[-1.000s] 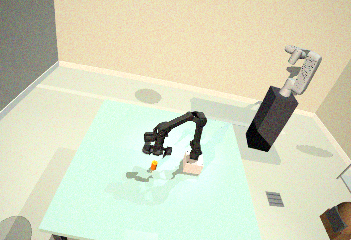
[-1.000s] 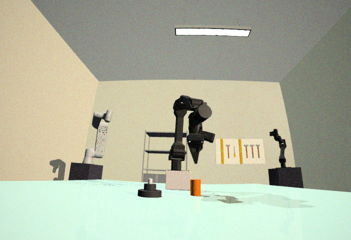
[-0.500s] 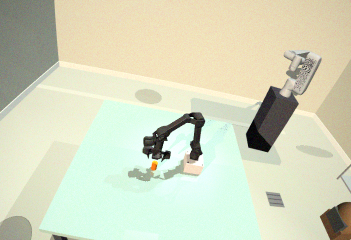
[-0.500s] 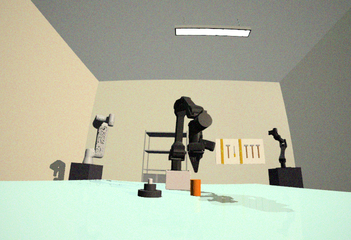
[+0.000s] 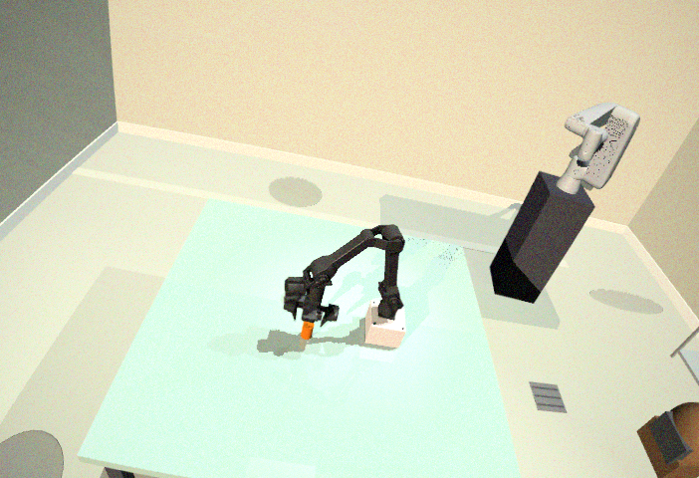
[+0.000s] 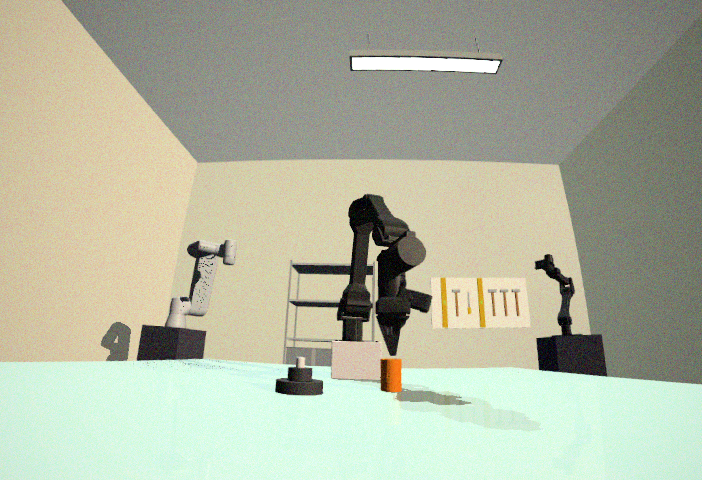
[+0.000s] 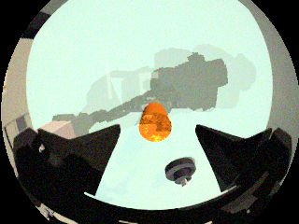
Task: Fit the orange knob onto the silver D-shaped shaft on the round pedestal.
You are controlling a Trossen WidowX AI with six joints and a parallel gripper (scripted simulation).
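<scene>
Right now my gripper tip is 20 mm above the orange knob. From my gripper tip the other things lie so: dark round pedestal 160 mm to the right, 80 mm ahead, 40 mm below.
</scene>
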